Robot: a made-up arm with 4 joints.
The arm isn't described. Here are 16 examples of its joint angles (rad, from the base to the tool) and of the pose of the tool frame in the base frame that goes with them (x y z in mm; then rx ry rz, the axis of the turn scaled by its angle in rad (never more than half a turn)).
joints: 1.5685 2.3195 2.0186 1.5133
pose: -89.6 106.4 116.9 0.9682 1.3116 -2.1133
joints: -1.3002 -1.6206 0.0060 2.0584
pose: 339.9 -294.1 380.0 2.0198 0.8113 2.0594
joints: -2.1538 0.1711 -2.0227 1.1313
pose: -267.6 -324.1 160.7 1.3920 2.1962 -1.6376
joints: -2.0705 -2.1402 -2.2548 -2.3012
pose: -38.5 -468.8 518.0 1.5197 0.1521 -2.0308
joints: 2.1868 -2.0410 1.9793 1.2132
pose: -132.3 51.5 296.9 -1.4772 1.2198 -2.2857
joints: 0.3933 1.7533 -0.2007 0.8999
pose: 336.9 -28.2 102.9 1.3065 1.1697 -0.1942
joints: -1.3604 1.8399 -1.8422 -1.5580
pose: 94.4 -459.7 -100.0 1.4133 -1.1257 1.7674
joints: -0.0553 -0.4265 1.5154 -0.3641
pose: 100.0 -149.9 196.0 -0.6517 -1.4035 0.5680
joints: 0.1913 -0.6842 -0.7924 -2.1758
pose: 369.3 -32.4 583.3 0.3345 1.1332 1.8705
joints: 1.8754 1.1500 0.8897 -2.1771
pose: 154.4 172.0 -45.8 -1.2574 1.2567 -2.2847
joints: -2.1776 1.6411 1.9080 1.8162
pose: -77.0 -65.1 69.9 -0.7028 1.3847 0.2499
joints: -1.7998 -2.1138 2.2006 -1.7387
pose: 26.5 -221.9 556.9 -0.9594 1.2913 2.0977
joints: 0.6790 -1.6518 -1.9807 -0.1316
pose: 285.0 412.1 336.2 -1.2633 1.0193 -0.9763
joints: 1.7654 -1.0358 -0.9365 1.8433
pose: -108.6 448.6 380.6 -0.6066 -1.1307 -0.5506
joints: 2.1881 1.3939 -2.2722 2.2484
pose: -305.5 198.4 0.0 -1.8680 -0.5306 1.4891
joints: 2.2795 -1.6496 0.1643 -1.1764
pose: -244.4 -72.5 458.0 1.6926 1.2276 -1.8762
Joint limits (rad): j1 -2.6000..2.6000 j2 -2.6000..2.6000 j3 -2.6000..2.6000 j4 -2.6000..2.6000
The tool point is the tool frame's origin. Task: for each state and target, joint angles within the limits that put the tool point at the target. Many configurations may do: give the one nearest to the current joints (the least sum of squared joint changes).
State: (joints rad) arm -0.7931 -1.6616 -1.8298 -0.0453
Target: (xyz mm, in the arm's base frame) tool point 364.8 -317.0 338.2
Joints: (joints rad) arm -0.9794 -1.4483 -1.8491 0.0702
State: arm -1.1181 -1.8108 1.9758 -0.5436
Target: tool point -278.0 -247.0 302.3
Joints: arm -1.7869 -1.0800 2.4674 -0.6910
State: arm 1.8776 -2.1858 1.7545 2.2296
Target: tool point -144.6 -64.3 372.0
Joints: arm 2.5871 -1.9015 2.1177 2.0972
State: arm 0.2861 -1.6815 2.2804 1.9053
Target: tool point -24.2 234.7 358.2
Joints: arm 0.5447 -1.9545 1.7465 2.2537
